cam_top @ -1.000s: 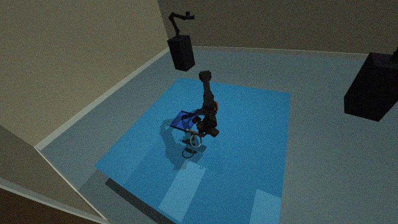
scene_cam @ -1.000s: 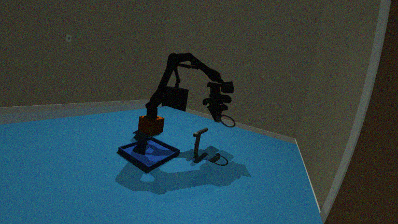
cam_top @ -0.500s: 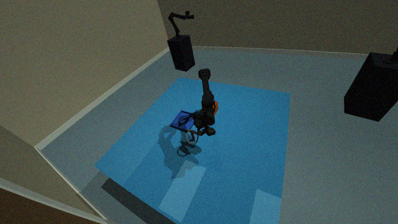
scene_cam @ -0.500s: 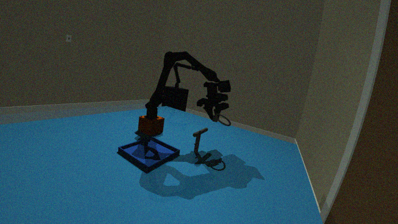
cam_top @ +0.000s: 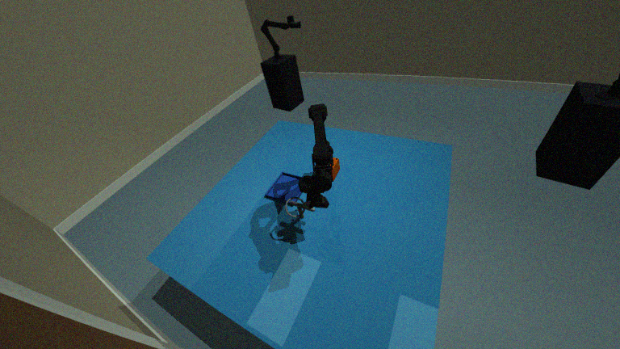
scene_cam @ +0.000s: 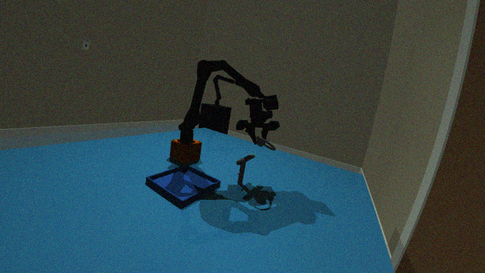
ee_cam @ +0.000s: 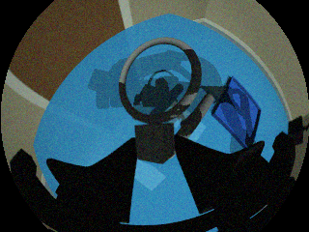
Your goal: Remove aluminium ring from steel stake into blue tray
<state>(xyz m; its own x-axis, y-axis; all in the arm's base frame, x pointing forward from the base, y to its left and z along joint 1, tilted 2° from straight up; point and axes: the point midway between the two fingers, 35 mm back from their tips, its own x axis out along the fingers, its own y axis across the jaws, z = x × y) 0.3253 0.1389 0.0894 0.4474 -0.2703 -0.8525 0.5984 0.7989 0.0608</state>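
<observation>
My gripper tip is 4 cm short of the aluminium ring, 3 cm to the left of it and 2 cm below it. The rest, counted from my gripper tip: blue tray: 27 cm to the right, 15 cm below, 13 cm behind.
</observation>
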